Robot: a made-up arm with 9 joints.
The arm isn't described. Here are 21 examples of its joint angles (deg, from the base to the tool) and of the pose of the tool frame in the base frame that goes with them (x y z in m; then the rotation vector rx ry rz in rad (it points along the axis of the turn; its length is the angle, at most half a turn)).
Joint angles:
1: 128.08 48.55 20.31 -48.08 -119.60 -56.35 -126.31 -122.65 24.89
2: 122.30 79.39 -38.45 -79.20 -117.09 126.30 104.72 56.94 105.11
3: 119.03 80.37 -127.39 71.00 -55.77 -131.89 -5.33 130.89 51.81
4: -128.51 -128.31 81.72 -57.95 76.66 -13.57 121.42 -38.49 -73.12
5: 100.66 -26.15 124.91 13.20 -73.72 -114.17 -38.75 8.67 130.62
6: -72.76 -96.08 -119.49 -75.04 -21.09 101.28 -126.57 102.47 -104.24
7: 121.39 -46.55 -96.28 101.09 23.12 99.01 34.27 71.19 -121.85
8: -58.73 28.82 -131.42 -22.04 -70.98 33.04 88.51 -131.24 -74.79
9: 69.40 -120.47 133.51 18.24 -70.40 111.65 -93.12 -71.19 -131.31
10: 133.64 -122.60 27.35 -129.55 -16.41 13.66 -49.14 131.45 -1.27
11: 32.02 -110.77 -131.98 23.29 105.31 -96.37 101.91 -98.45 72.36
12: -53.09 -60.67 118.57 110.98 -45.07 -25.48 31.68 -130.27 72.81
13: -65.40 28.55 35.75 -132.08 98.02 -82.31 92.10 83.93 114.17
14: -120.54 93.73 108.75 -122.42 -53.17 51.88 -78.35 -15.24 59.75
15: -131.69 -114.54 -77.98 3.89 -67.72 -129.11 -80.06 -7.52 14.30
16: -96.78 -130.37 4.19 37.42 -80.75 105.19 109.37 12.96 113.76
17: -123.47 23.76 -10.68 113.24 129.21 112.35 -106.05 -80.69 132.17
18: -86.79 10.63 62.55 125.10 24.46 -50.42 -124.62 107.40 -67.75
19: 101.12 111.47 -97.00 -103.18 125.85 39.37 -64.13 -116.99 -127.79
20: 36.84 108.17 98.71 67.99 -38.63 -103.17 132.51 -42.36 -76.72
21: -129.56 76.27 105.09 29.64 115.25 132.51 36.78 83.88 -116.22
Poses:
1: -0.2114 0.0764 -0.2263 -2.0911 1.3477 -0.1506
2: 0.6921 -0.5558 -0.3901 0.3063 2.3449 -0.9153
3: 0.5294 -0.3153 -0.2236 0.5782 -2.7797 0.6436
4: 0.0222 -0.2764 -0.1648 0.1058 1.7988 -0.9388
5: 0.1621 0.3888 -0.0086 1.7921 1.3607 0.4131
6: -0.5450 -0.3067 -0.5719 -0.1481 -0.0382 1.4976
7: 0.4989 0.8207 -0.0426 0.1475 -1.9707 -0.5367
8: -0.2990 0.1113 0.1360 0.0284 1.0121 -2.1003
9: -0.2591 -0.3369 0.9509 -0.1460 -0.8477 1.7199
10: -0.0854 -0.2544 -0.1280 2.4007 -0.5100 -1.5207
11: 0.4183 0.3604 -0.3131 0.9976 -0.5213 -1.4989
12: -0.2080 0.6316 -0.1798 0.7798 -1.9436 -0.7181
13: 0.1241 0.9176 -0.0897 -0.3300 -2.0784 -1.3661
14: -0.2638 0.0152 0.5978 -0.0638 0.6848 -2.9468
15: -0.7991 0.0101 0.5356 1.6223 1.2232 -1.7691
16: -0.7786 0.3773 0.8873 -0.0597 -0.7131 -0.1489
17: -0.1913 0.3822 -0.0408 -0.2051 1.9249 0.9764
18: -0.1711 0.4845 0.1623 -0.2275 -0.6627 1.5842
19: 0.7455 -0.4637 0.2064 1.3644 -0.8972 1.9979
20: -0.7205 -0.3444 0.0727 -0.2142 -1.2242 -1.3002
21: 0.0353 -0.5550 0.3865 -1.7885 -0.3354 2.2939
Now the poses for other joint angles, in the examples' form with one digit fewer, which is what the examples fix.
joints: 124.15 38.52 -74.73 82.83 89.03 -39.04 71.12 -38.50 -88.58
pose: 0.541 -0.325 -0.009 -0.861 2.874 0.436
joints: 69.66 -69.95 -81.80 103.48 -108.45 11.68 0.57 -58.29 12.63
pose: 0.301 0.140 -0.219 0.486 -2.105 0.263
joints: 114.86 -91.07 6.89 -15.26 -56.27 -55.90 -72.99 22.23 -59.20
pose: 0.055 0.079 -0.402 1.678 -1.147 -1.365
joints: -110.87 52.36 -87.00 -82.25 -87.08 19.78 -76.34 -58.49 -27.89
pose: -0.656 0.090 -0.019 1.900 -1.395 -0.682
